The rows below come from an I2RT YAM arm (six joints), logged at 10 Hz.
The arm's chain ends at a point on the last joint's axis. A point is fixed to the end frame.
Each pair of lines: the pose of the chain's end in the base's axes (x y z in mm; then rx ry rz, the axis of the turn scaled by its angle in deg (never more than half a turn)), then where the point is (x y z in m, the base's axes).
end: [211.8, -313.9, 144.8, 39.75, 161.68, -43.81]
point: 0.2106 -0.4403 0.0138
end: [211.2, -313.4, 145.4, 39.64, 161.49, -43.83]
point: 0.2106 -0.4400 0.0146
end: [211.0, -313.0, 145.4, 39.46, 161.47, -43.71]
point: 0.2108 -0.4395 0.0145
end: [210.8, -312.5, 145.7, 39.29, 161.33, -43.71]
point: 0.2112 -0.4391 0.0149
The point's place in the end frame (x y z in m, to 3 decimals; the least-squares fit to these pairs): -0.017 -0.039 0.177
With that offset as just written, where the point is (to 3 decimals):
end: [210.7, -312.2, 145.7, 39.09, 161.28, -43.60]
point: 0.212 -0.439 0.015
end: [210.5, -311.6, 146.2, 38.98, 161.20, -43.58]
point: 0.212 -0.438 0.015
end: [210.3, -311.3, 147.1, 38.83, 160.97, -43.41]
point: 0.213 -0.438 0.016
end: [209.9, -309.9, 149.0, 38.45, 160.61, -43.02]
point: 0.214 -0.436 0.018
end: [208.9, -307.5, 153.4, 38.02, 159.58, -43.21]
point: 0.216 -0.435 0.024
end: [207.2, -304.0, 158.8, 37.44, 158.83, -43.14]
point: 0.217 -0.432 0.030
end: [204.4, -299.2, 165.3, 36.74, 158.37, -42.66]
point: 0.217 -0.427 0.037
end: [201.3, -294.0, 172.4, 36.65, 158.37, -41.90]
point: 0.214 -0.421 0.043
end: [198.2, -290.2, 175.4, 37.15, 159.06, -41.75]
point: 0.209 -0.416 0.045
